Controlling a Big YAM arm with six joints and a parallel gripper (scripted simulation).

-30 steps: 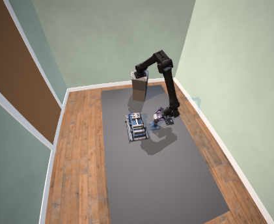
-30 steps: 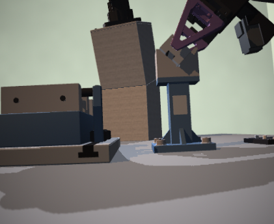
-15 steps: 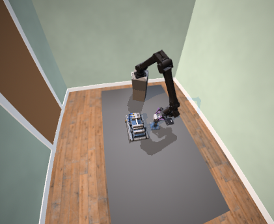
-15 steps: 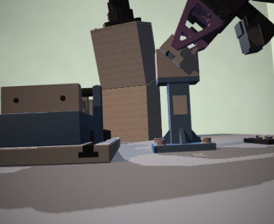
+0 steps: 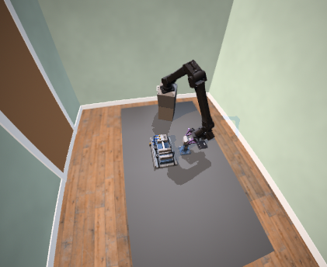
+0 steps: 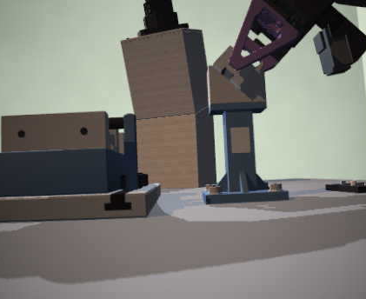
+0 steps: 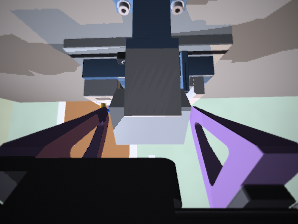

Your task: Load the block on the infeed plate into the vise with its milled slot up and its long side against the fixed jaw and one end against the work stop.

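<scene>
The part is 1 cm to the right of my hand and 1 cm below it. Round my hand: dark work stop rod (3 cm ahead, 15 cm to the right, 7 cm below); then moving jaw (1 cm behind, 19 cm to the right, 8 cm below); then air cylinder rod (6 cm behind, 18 cm to the right, 8 cm below).
</scene>
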